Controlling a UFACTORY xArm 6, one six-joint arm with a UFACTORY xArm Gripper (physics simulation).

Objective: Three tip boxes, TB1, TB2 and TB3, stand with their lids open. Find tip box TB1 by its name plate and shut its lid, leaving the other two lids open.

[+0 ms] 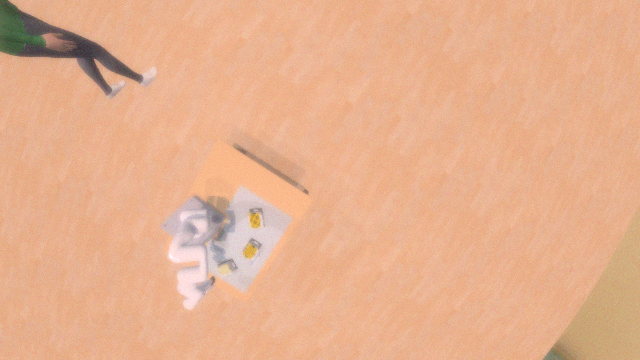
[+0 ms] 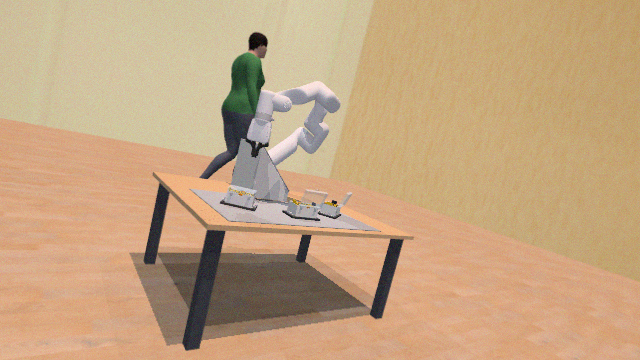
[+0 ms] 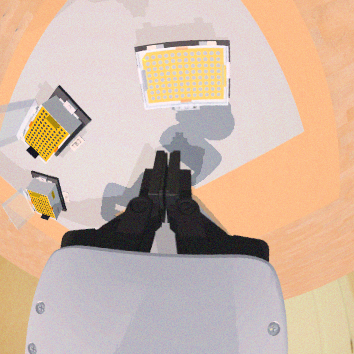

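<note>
A tip box at the arm's side has its clear lid lying flat over pale yellow tips; the lid looks shut. Its name plate is not readable. A middle tip box has its lid standing open; its name plate is too small to read. A third tip box also has its lid open. My gripper is shut, empty, raised above and apart from the shut-lidded box.
The boxes stand on a grey mat on the wooden table. The grey arm pedestal stands behind them. A person in green is on the floor beyond the table.
</note>
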